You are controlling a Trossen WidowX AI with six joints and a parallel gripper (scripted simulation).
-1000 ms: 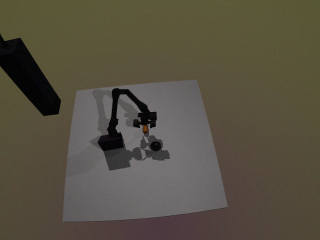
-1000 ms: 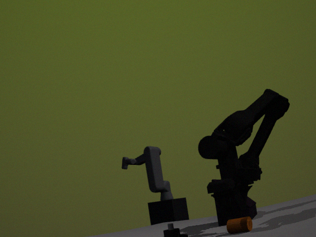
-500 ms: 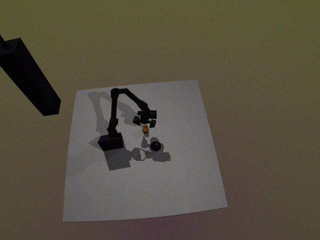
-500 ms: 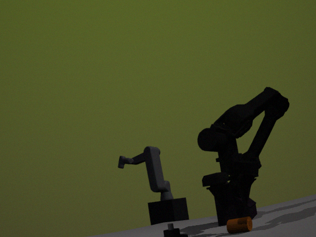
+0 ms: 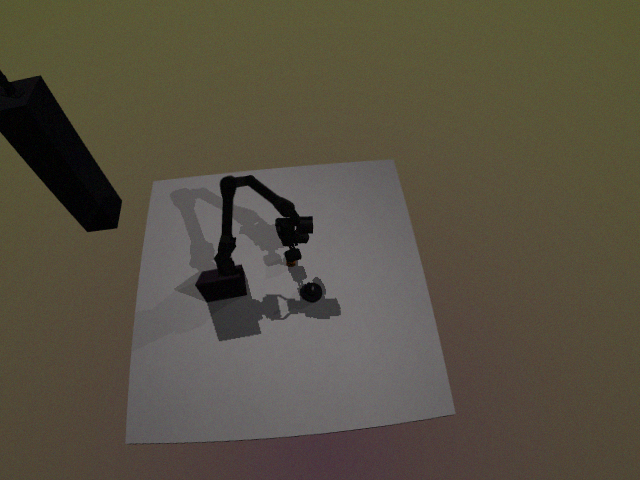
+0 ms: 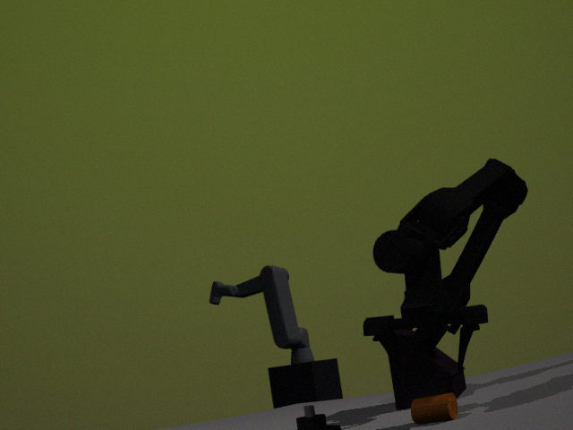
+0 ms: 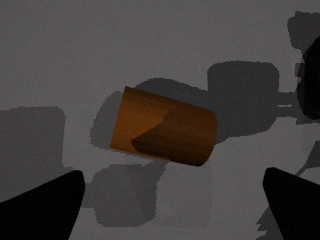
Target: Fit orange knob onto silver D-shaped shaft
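The orange knob is 1 cm ahead of my gripper tip, 2 cm to the left of it and 5 cm below it. Also, from my gripper tip: round pedestal 8 cm ahead, 17 cm to the right, 4 cm below.
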